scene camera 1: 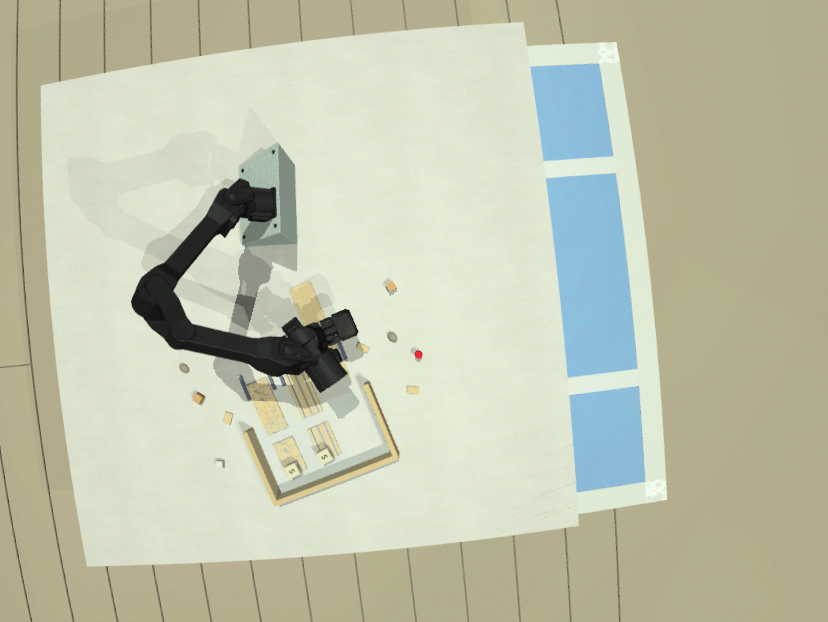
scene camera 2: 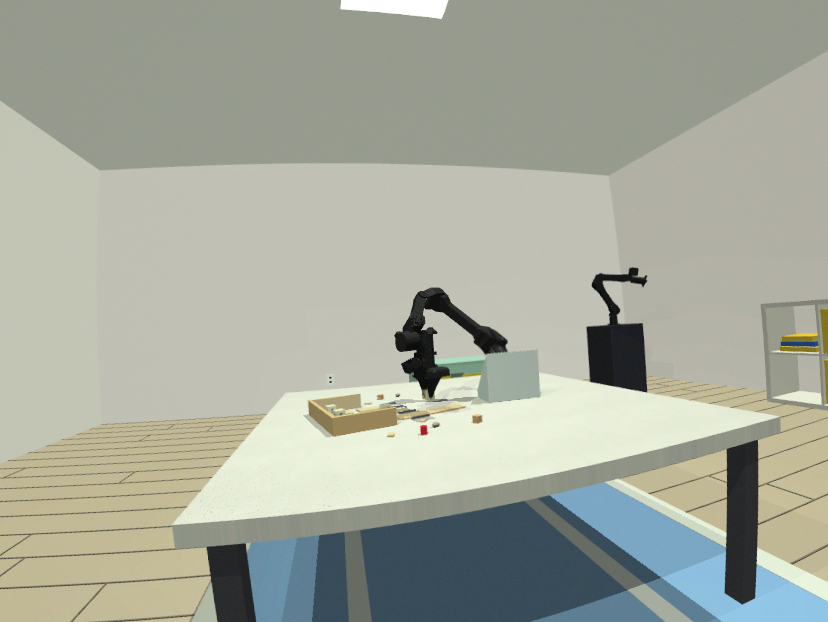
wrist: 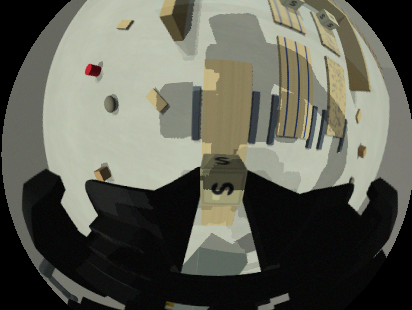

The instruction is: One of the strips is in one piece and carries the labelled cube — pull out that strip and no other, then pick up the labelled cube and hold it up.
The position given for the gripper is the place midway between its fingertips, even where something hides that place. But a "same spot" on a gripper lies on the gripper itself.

The gripper shows in scene camera 1, in scene camera 2 (428,396) and in the wrist view. One and the same spot on the gripper: (scene camera 1: 333,338) is (wrist: 120,218).
